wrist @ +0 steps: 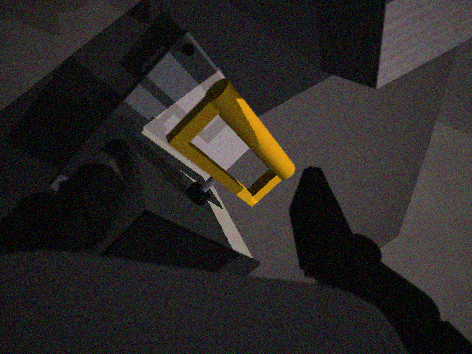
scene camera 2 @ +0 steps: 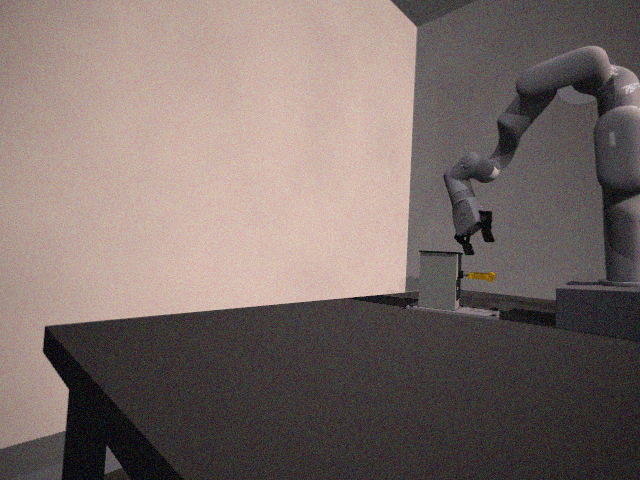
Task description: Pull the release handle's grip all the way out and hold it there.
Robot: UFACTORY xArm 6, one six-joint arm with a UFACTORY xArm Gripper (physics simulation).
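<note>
The yellow grip [scene camera 2: 481, 276] [wrist: 260, 135] is a frame with a thick round outer bar. It stands out from the side of a pale upright box [scene camera 2: 438, 279] on a short thin rod [wrist: 207, 184]. The box stands on a flat light base plate [scene camera 2: 478, 312] [wrist: 182, 102]. My gripper [scene camera 2: 478, 246] [wrist: 215, 177] is open and empty. In the scene view it is tilted above the grip, with one finger near the box's top edge. In the wrist view the grip shows between and beyond the fingers; the left finger is very dark and hard to make out.
The box and its plate stand at the far side of the dark table [scene camera 2: 310, 387]. The robot's pedestal [scene camera 2: 594, 307] is to the right of the box, and a block that looks like it [wrist: 425, 40] shows at the wrist view's upper right. A pale wall [scene camera 2: 206, 155] rises behind the table.
</note>
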